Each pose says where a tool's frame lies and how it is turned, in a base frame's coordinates. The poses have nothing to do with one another.
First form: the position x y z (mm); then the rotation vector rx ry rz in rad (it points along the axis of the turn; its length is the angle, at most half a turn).
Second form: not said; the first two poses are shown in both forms.
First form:
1: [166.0, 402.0, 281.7, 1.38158, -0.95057, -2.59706]
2: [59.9, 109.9, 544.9, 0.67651, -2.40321, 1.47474]
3: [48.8, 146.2, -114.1, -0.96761, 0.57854, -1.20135]
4: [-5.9, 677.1, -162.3, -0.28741, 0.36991, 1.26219]
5: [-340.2, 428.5, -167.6, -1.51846, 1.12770, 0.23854]
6: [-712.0, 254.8, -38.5, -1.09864, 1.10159, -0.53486]
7: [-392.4, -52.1, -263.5, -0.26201, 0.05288, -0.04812]
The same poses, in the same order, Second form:
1: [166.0, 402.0, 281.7, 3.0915, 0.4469, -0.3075, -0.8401]
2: [59.9, 109.9, 544.9, 2.8996, 0.2333, -0.8288, 0.5086]
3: [48.8, 146.2, -114.1, 1.6475, -0.5873, 0.3512, -0.7292]
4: [-5.9, 677.1, -162.3, 1.3463, -0.2135, 0.2748, 0.9375]
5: [-340.2, 428.5, -167.6, 1.9064, -0.7965, 0.5915, 0.1251]
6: [-712.0, 254.8, -38.5, 1.6452, -0.6678, 0.6696, -0.3251]
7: [-392.4, -52.1, -263.5, 0.2716, -0.9647, 0.1947, -0.1772]
